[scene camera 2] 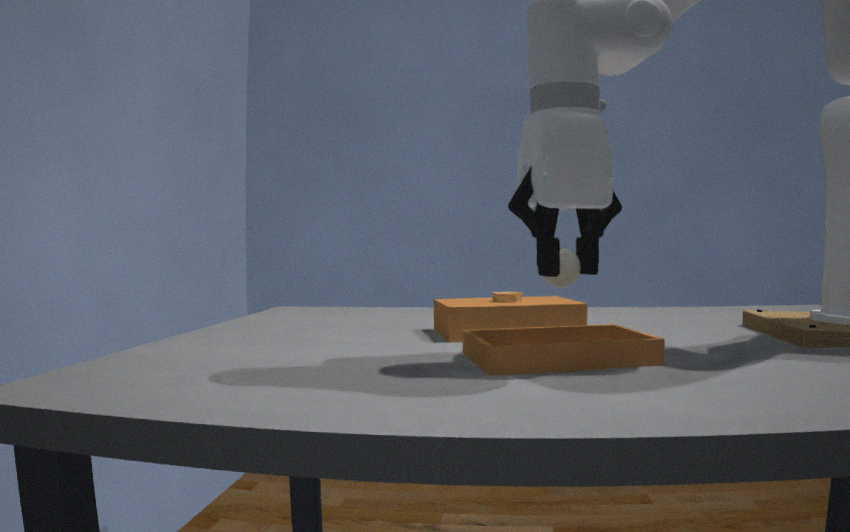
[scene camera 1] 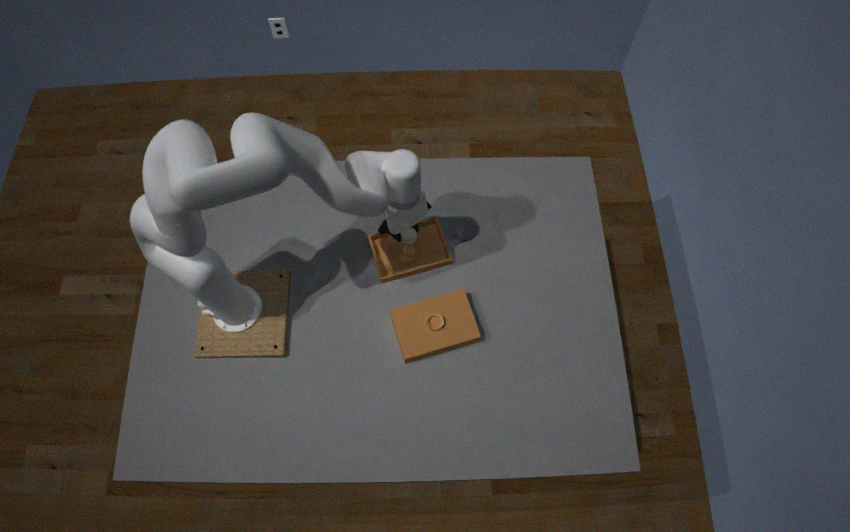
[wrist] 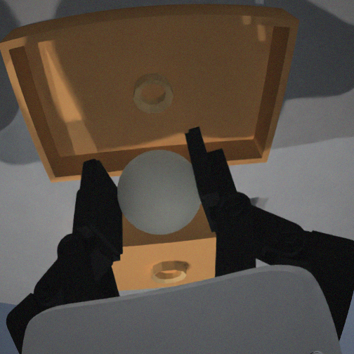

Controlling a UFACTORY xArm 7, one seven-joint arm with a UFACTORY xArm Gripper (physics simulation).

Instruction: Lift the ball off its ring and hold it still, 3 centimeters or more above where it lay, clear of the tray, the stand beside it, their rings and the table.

same spot on orange tray: (scene camera 2: pixel 511 351) = (scene camera 1: pixel 428 219)
same spot on orange stand: (scene camera 2: pixel 505 310) = (scene camera 1: pixel 435 296)
